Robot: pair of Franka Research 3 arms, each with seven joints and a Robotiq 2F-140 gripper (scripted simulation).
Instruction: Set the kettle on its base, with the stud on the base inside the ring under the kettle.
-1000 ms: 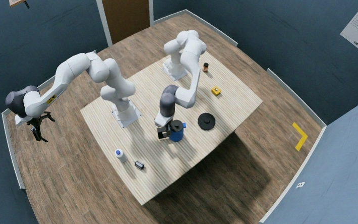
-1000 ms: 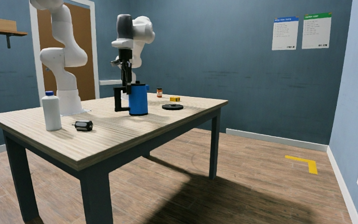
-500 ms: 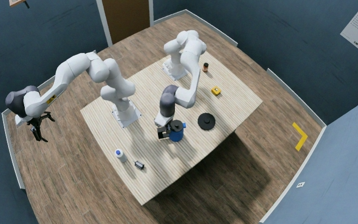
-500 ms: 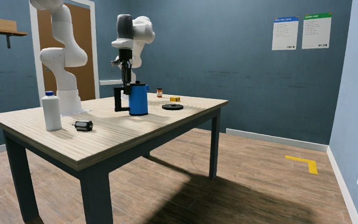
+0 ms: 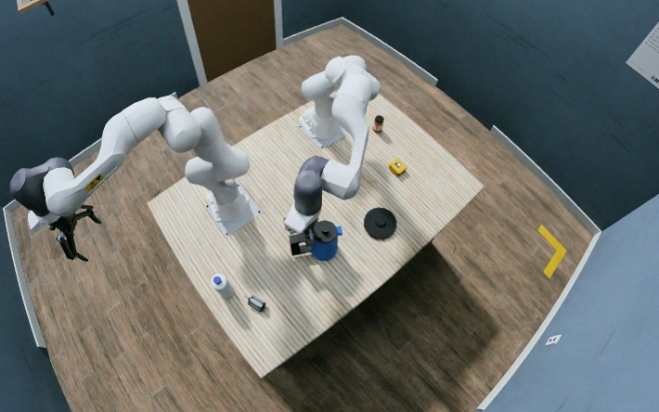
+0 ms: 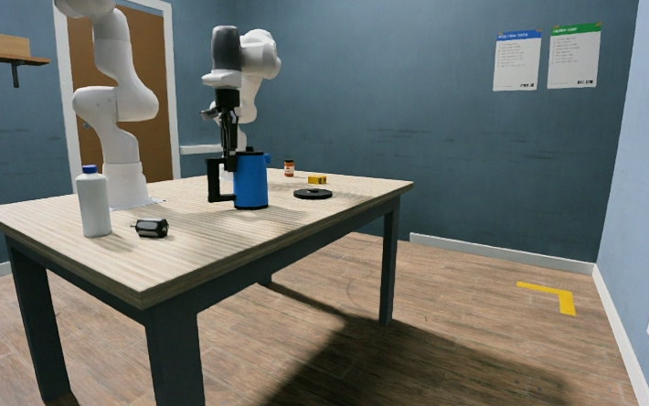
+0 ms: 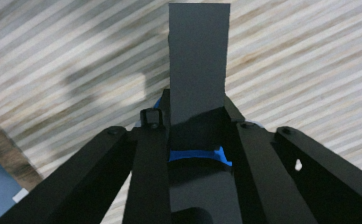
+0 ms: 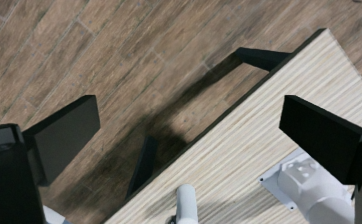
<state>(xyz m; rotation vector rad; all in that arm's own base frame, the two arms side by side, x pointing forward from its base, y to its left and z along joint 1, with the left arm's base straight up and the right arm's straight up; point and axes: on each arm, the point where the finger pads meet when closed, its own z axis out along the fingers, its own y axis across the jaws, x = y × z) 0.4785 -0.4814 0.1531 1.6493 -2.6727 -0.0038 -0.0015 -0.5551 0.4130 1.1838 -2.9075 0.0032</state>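
Note:
My left hand is 2 cm short of the blue kettle, 3 cm to the right of it and 6 cm above it. Also, from my left hand: small dark object 1 cm behind, 32 cm to the right, 13 cm below; then white bottle 13 cm behind, 37 cm to the right, 7 cm below; then round black base 15 cm ahead, 31 cm to the left, 14 cm below.

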